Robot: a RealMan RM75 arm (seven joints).
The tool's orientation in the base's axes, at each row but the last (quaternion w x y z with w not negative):
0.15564 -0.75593 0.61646 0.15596
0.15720 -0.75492 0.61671 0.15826
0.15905 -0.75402 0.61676 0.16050
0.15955 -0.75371 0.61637 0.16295
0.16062 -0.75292 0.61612 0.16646
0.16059 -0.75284 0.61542 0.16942
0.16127 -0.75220 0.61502 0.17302
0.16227 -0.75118 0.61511 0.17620
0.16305 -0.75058 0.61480 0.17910
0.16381 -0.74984 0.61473 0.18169
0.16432 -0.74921 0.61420 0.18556
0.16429 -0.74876 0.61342 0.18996
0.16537 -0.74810 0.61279 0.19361
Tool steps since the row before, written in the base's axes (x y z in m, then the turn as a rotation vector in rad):
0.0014 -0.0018 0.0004 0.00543 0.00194 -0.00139
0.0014 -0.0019 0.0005 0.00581 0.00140 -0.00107
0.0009 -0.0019 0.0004 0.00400 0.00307 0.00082
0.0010 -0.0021 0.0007 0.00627 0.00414 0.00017
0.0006 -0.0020 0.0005 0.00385 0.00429 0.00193
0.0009 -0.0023 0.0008 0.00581 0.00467 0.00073
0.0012 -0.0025 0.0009 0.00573 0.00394 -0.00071
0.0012 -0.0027 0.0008 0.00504 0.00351 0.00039
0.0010 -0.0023 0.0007 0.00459 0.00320 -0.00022
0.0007 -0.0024 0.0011 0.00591 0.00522 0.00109
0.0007 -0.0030 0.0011 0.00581 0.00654 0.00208
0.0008 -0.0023 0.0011 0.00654 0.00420 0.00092
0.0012 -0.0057 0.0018 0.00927 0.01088 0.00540
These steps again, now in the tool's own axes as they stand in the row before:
0.0017 -0.0010 -0.0012 -0.00008 -0.00564 0.00185
0.0017 -0.0010 -0.0013 0.00033 -0.00592 0.00131
0.0017 -0.0005 -0.0012 -0.00231 -0.00454 0.00042
0.0017 -0.0006 -0.0016 -0.00253 -0.00694 0.00137
0.0016 -0.0002 -0.0014 -0.00390 -0.00466 -0.00001
0.0018 -0.0005 -0.0018 -0.00333 -0.00662 0.00112
0.0020 -0.0007 -0.0020 -0.00205 -0.00635 0.00207
0.0022 -0.0007 -0.0020 -0.00231 -0.00563 0.00094
0.0018 -0.0006 -0.0018 -0.00184 -0.00511 0.00137
0.0017 -0.0003 -0.0021 -0.00397 -0.00682 0.00107
0.0022 -0.0001 -0.0024 -0.00559 -0.00699 0.00083
0.0016 -0.0004 -0.0021 -0.00290 -0.00724 0.00067
0.0042 -0.0001 -0.0044 -0.01032 -0.01126 -0.00023

